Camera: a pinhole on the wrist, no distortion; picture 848 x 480 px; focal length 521.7 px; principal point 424.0 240.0 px. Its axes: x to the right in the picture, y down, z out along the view. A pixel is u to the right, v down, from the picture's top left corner.
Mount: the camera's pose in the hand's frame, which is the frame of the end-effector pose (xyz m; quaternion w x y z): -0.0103 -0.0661 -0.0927 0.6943 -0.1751 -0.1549 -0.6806
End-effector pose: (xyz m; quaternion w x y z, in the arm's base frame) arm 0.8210 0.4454 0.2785 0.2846 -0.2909 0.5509 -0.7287
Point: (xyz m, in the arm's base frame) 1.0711 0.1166 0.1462
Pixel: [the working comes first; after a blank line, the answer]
In the camera's frame: -0.0527 0.0589 0.5421

373 297
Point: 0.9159 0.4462 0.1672
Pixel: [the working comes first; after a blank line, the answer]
In the camera's frame: -0.1022 -0.0682 0.2036

162 65
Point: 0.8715 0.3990 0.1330
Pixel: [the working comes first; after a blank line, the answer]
In the camera's frame: -0.1408 -0.0068 0.2139

81 223
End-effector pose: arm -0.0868 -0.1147 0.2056 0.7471 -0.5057 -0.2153 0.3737
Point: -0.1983 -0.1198 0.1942
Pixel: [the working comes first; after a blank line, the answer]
In the camera's frame: -0.0287 -0.0669 0.1954

347 61
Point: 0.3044 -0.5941 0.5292
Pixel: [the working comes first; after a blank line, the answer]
In the camera's frame: 0.2567 -0.1290 -0.5150

behind the camera
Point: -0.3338 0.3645 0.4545
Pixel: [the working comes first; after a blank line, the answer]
In the camera's frame: 0.2799 0.1923 0.5932

670 409
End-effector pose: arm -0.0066 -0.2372 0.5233 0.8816 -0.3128 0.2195 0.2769
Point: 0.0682 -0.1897 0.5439
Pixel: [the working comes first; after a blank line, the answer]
In the camera's frame: 0.0354 0.0670 0.1587

540 460
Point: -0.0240 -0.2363 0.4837
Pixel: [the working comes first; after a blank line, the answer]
In the camera's frame: -0.0559 0.0189 0.0982

127 340
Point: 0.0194 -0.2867 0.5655
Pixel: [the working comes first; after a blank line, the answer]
In the camera's frame: 0.0432 -0.0143 0.0839

692 151
